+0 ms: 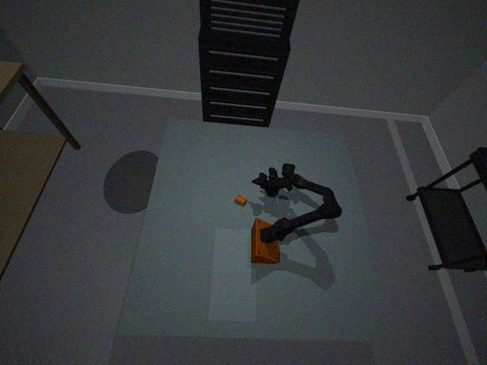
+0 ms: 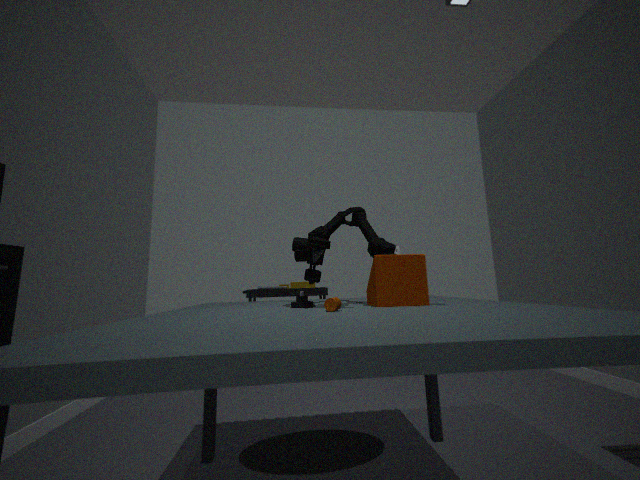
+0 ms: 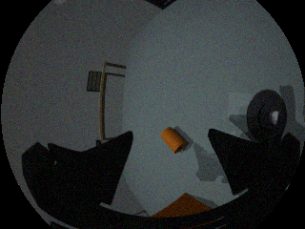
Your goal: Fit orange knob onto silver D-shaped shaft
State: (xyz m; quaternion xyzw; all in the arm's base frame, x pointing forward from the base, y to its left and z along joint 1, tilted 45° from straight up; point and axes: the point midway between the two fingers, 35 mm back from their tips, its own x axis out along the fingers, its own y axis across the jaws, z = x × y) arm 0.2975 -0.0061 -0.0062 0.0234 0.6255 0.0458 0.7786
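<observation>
The orange knob is 50 mm behind my gripper tip, 90 mm to the left of it and 100 mm below it. Round my gripper tip: dark round pedestal: 30 mm ahead, 120 mm to the right, 90 mm below.
</observation>
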